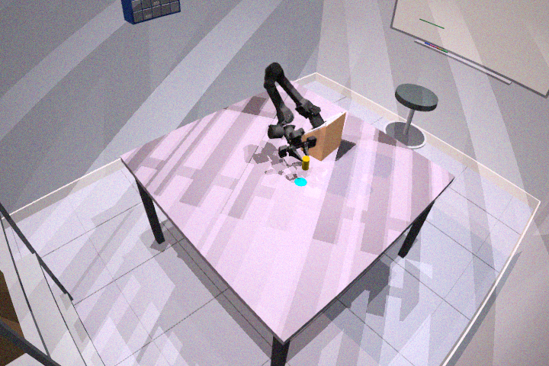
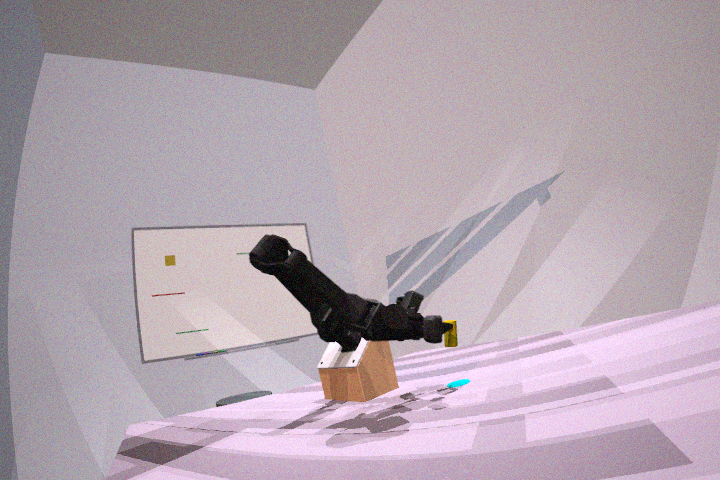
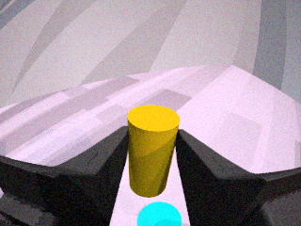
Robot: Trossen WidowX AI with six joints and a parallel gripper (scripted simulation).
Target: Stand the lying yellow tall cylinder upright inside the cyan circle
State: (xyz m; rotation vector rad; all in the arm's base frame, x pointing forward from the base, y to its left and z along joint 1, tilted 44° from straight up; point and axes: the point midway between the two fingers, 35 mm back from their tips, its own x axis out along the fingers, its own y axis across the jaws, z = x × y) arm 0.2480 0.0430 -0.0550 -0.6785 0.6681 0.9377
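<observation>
My gripper tip is 1 cm to the left of the cyan circle and 15 cm above it. The rest, counted from my gripper tip: yellow tall cylinder 2 cm below.
</observation>
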